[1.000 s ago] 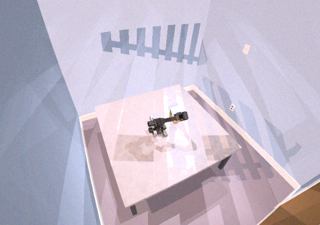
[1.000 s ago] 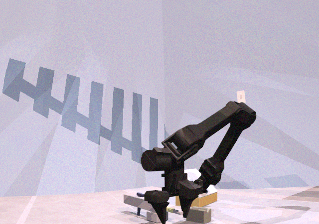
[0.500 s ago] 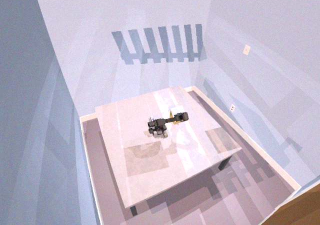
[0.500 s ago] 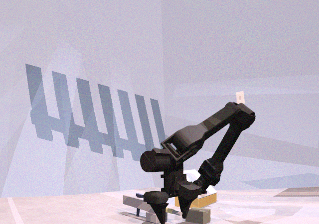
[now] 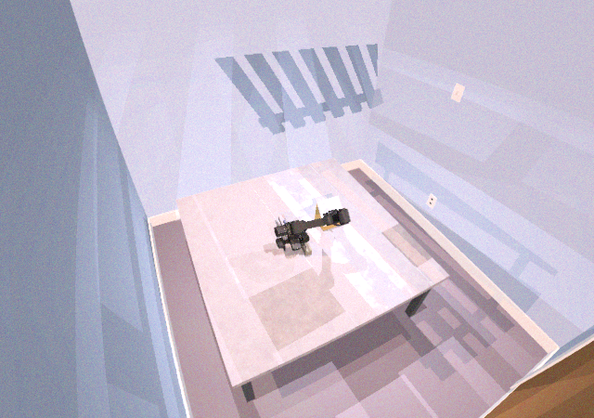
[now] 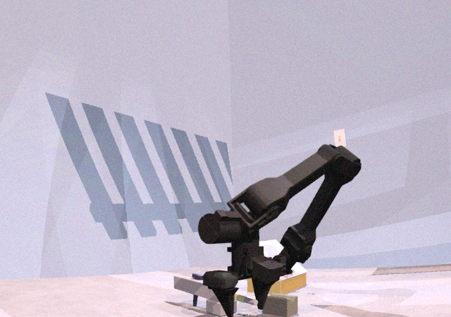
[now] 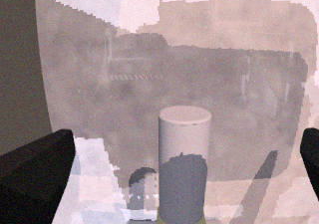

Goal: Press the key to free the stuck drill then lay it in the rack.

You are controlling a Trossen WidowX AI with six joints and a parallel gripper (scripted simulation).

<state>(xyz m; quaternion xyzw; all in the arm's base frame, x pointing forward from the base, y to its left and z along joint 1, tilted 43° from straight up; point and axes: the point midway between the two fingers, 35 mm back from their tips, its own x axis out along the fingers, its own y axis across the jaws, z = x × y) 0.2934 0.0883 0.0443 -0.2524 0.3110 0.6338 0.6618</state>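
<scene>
Right now the drill is 40 mm to the right of my gripper tip, 30 mm above it and 10 mm behind it. Also, from my gripper tip: dark blue part (160 mm to the right, 40 mm above, 20 mm behind).
</scene>
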